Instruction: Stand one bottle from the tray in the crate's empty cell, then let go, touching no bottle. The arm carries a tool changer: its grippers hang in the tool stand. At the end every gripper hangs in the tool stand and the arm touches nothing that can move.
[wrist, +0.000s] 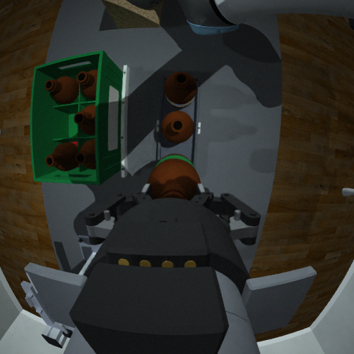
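My gripper (174, 189) is shut on a brown bottle with a green band (174, 176), at the lower middle of the wrist view. The bottle appears raised above the near end of the dark tray (194, 150); its lower part is partly hidden. Two other brown bottles stand in the tray, one in the middle (178, 127) and one with a white band (180, 91) at the far end. The green crate (106, 167) stands at the left with several brown bottles, including one at its upper left (64, 90) and one at its lower left (64, 156). Its left middle cell is empty.
A white rail (125, 150) runs between crate and tray. A speckled block (132, 14) and part of the arm with a blue ring (212, 28) are at the top. Grey panels flank the gripper below. The tool stand cannot be clearly identified.
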